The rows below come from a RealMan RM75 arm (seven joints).
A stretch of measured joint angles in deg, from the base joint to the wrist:
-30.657, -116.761, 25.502, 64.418, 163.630, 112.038, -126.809
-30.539, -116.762, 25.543, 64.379, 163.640, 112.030, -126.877
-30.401, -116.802, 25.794, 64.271, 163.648, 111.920, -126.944
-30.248, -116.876, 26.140, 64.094, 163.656, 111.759, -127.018
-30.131, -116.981, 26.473, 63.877, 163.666, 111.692, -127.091
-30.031, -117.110, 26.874, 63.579, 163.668, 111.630, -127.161
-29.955, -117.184, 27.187, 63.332, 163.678, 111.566, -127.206
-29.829, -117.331, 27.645, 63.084, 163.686, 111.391, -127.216
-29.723, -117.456, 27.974, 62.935, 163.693, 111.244, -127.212
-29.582, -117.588, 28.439, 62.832, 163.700, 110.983, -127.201
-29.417, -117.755, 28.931, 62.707, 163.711, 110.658, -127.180
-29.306, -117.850, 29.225, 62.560, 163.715, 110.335, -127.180
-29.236, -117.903, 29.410, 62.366, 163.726, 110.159, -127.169
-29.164, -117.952, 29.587, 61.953, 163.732, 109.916, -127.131
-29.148, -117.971, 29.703, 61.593, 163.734, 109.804, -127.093
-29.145, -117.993, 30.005, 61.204, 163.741, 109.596, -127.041
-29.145, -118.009, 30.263, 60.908, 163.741, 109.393, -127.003
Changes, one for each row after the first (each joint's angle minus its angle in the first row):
0.118, -0.001, 0.041, -0.039, 0.010, -0.008, -0.068
0.256, -0.041, 0.292, -0.147, 0.018, -0.118, -0.135
0.409, -0.115, 0.638, -0.324, 0.026, -0.279, -0.209
0.526, -0.220, 0.971, -0.541, 0.036, -0.346, -0.282
0.626, -0.349, 1.372, -0.839, 0.038, -0.408, -0.352
0.702, -0.423, 1.685, -1.086, 0.048, -0.472, -0.397
0.828, -0.570, 2.143, -1.334, 0.056, -0.647, -0.407
0.934, -0.695, 2.472, -1.483, 0.063, -0.794, -0.403
1.075, -0.827, 2.937, -1.586, 0.070, -1.055, -0.392
1.240, -0.994, 3.429, -1.711, 0.081, -1.380, -0.371
1.351, -1.089, 3.723, -1.858, 0.085, -1.703, -0.371
1.421, -1.142, 3.908, -2.052, 0.096, -1.879, -0.360
1.493, -1.191, 4.085, -2.465, 0.102, -2.122, -0.322
1.509, -1.210, 4.201, -2.825, 0.104, -2.234, -0.284
1.512, -1.232, 4.503, -3.214, 0.111, -2.442, -0.232
1.512, -1.248, 4.761, -3.510, 0.111, -2.645, -0.194

